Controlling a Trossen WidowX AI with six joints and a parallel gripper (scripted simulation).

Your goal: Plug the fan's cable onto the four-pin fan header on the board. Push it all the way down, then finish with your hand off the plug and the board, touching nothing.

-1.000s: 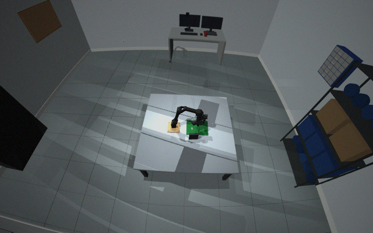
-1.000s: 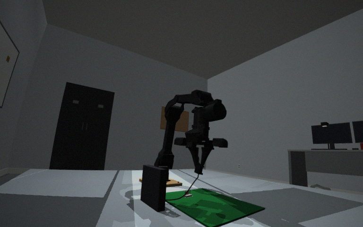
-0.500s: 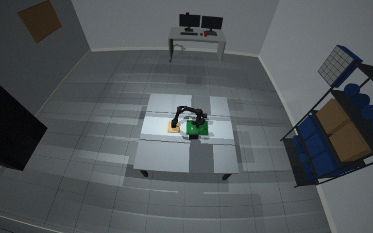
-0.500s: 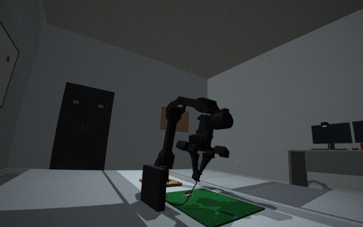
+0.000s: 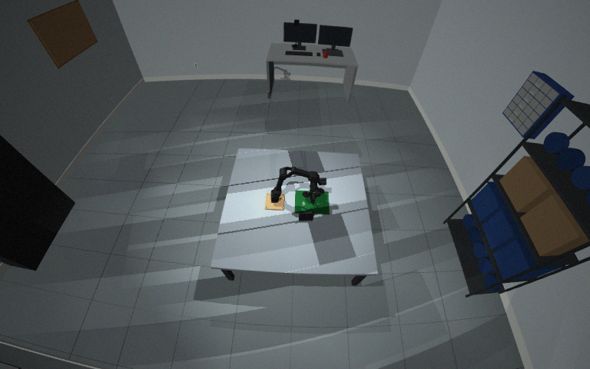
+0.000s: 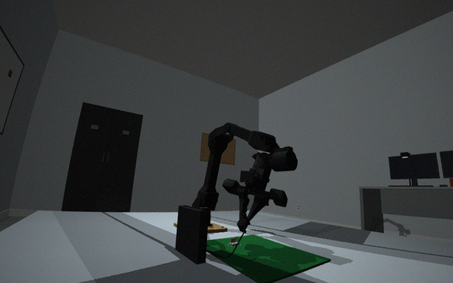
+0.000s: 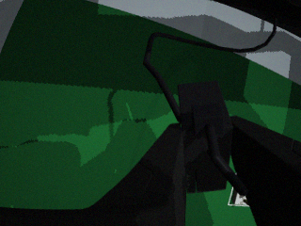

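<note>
The green board is 10 mm ahead of my gripper tip, 50 mm to the left of it and 100 mm below it. The rest, counted from my gripper tip: black fan plug 10 mm below; then black fan 70 mm behind, 110 mm to the right, 30 mm below; then four-pin header 70 mm behind, 40 mm to the left, 90 mm below.
</note>
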